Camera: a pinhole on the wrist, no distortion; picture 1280 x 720 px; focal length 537.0 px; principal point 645.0 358.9 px. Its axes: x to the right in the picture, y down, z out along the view. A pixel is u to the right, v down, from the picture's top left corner.
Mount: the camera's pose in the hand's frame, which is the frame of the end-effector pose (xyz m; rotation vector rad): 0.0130 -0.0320 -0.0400 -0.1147 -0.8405 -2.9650
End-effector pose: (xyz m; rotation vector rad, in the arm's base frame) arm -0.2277 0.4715 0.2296 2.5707 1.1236 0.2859
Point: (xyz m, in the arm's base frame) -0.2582 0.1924 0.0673
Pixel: 1193.9 349.5
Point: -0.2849 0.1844 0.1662
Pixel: outside the picture
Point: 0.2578 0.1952 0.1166
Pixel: 560.9 140.0
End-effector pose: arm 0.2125 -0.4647 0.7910 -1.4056 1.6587 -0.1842
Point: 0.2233 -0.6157 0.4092
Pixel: 89.6 261.3
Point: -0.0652 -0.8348 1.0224
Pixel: behind the camera
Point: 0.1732 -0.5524 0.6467
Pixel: 38.9 72.1
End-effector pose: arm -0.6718 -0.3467 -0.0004 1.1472 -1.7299 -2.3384
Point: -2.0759 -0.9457 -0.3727
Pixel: outside the picture
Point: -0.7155 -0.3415 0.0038
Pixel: 581.5 321.6
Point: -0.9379 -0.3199 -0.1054
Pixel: 84.0 591.1
